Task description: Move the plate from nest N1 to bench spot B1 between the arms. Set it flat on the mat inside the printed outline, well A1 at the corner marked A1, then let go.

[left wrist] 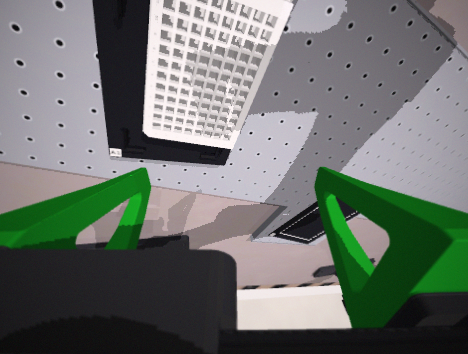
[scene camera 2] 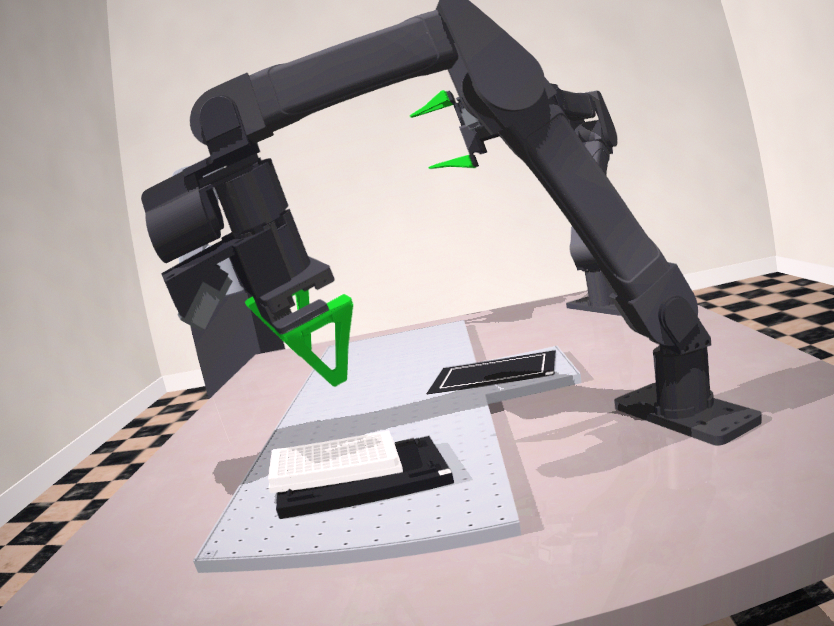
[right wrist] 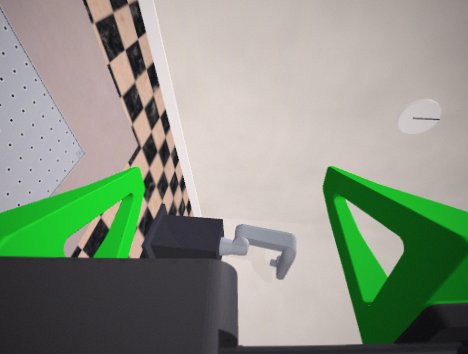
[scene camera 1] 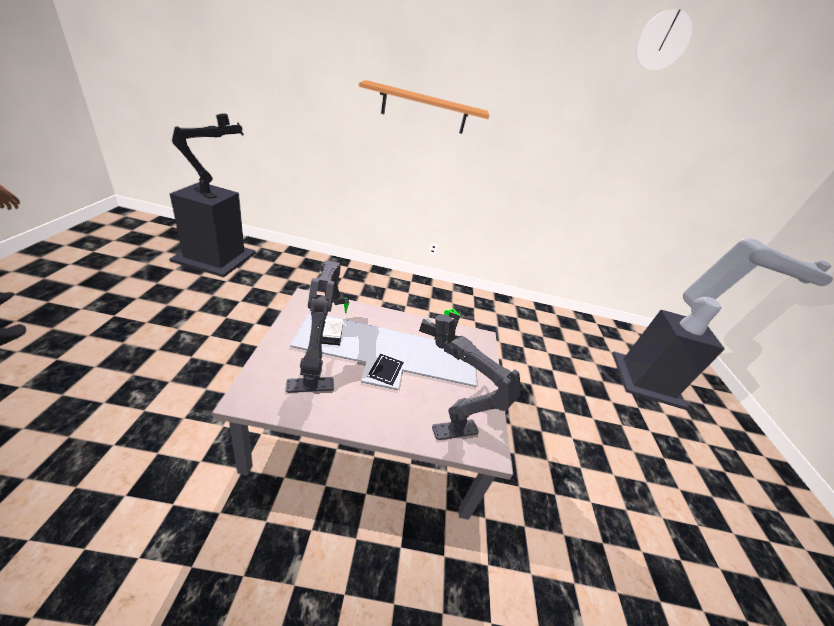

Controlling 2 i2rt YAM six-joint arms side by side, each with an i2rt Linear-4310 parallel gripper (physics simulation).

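Frame: origin at the left arm's base, x left, y back, z up, level; metres.
Seen in the pictures: left gripper, fingertip midpoint: (left wrist: 232, 176) (scene camera 2: 321, 367) (scene camera 1: 336, 315); right gripper, fingertip midpoint: (scene camera 2: 419, 141) (right wrist: 233, 177); left arm's base, origin of the base link: (scene camera 2: 684, 414) (scene camera 1: 310, 385); right arm's base, origin of the base link: (scene camera 2: 605, 307) (scene camera 1: 455, 429).
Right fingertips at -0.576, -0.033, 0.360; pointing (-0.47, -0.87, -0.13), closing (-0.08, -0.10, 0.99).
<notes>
Pixels of each thing's top centre, then the offset from my right fingertips to it, as dx, dy, dz. Level surfaces: height alone.
- white well plate, middle of its top: (left wrist: 206, 82) (scene camera 2: 329, 451) (scene camera 1: 333, 326) +0.463, -0.312, -0.315
- black nest, middle of its top: (left wrist: 181, 95) (scene camera 2: 355, 465) (scene camera 1: 329, 330) +0.481, -0.293, -0.329
- black mat, its level: dz -0.345
- light perforated board, its level: dz -0.347
The white well plate (scene camera 1: 332, 327) (scene camera 2: 333, 458) (left wrist: 205, 85) lies on the black nest (scene camera 1: 330, 340) (scene camera 2: 363, 499) (left wrist: 120, 100). A strip of the nest with its A1 label shows beside the plate. The black mat (scene camera 1: 386, 369) (scene camera 2: 495, 371) (left wrist: 300, 228) with a white printed outline lies on the board's side extension between the arm bases. My left gripper (scene camera 2: 322, 363) (left wrist: 232, 176) is open and empty, above and to one side of the plate. My right gripper (scene camera 2: 420, 142) (right wrist: 233, 177) is open and empty, raised high away from plate and mat.
The light perforated board (scene camera 1: 437, 358) (scene camera 2: 464, 498) (left wrist: 40, 125) (right wrist: 30, 145) carries the nest. In scene camera 2 the left arm arches over the board. Other arms stand on dark pedestals (scene camera 1: 208, 225) (scene camera 1: 673, 353) away from the table.
</notes>
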